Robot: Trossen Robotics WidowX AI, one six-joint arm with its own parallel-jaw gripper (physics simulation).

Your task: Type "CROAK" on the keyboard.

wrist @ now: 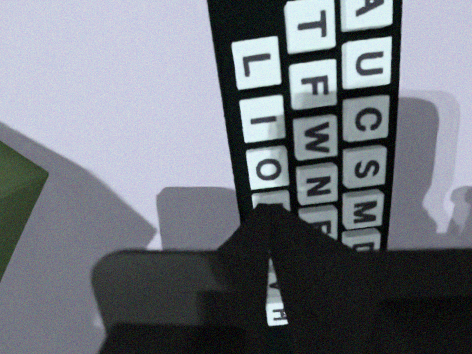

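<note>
A black keyboard with white letter keys runs from the top to the bottom of the wrist view, its letters turned sideways. The C key is in the right row, with the A key at the top edge of the view. The O key is in the left row, just beyond the fingertips. My gripper is shut and empty. Its tips overlap a partly hidden key below the O key. I cannot tell whether they touch it. The R and K keys cannot be made out.
A green object shows at the left edge. The pale table top lies on both sides of the keyboard, with grey shadows across it. The dark gripper body covers the lower part of the view and hides several keys. The V and H keys show partly between the fingers.
</note>
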